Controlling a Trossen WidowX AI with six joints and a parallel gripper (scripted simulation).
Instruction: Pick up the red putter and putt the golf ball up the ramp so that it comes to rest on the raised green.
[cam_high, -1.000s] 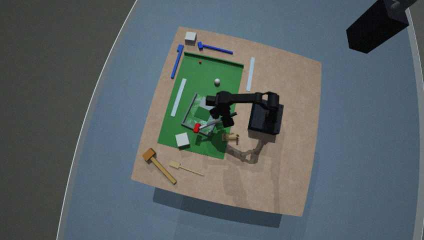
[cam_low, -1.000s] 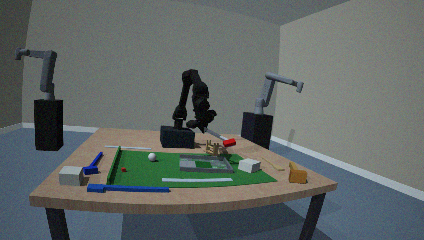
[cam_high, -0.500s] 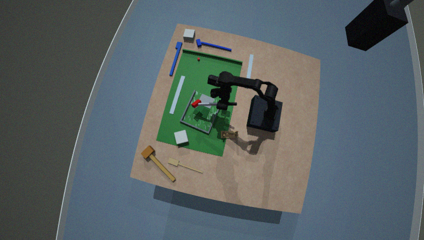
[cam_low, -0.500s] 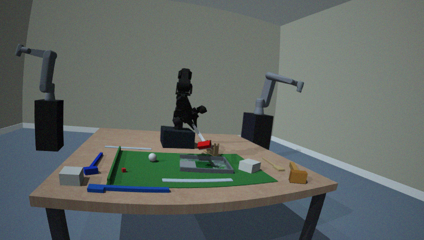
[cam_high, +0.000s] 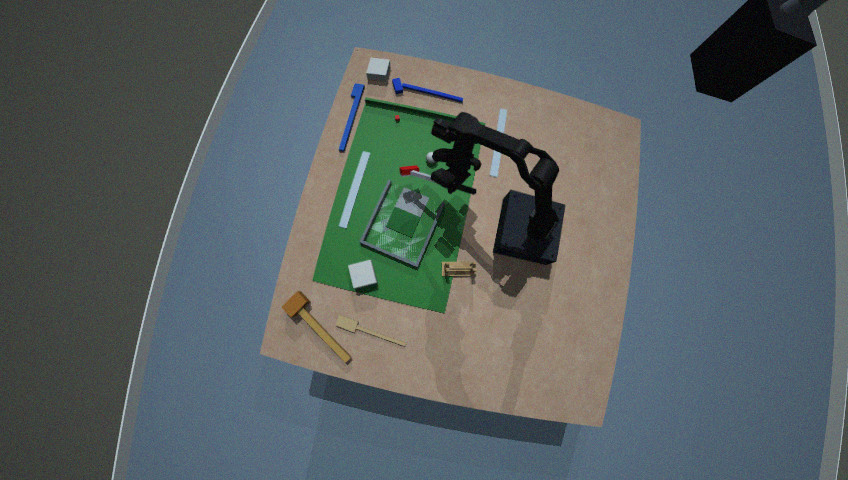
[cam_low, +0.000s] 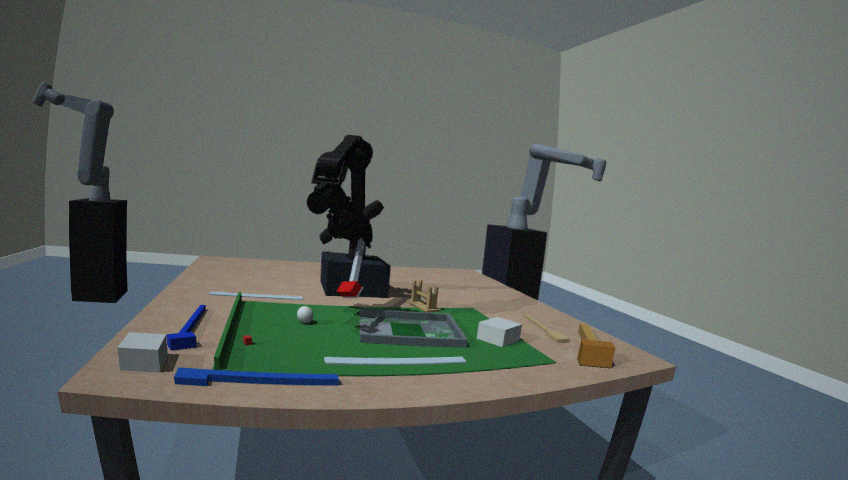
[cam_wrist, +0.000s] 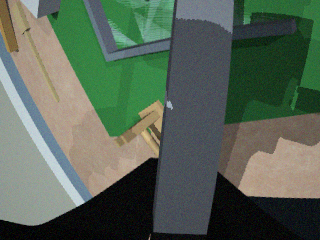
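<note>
My gripper tip is 50 mm short of the red putter, 40 mm to the left of it and 20 mm above it. From my gripper tip the other things lie so: white golf ball 70 mm ahead, 180 mm to the right, 160 mm below; then small red cube 230 mm ahead, 330 mm to the right, 170 mm below.
</note>
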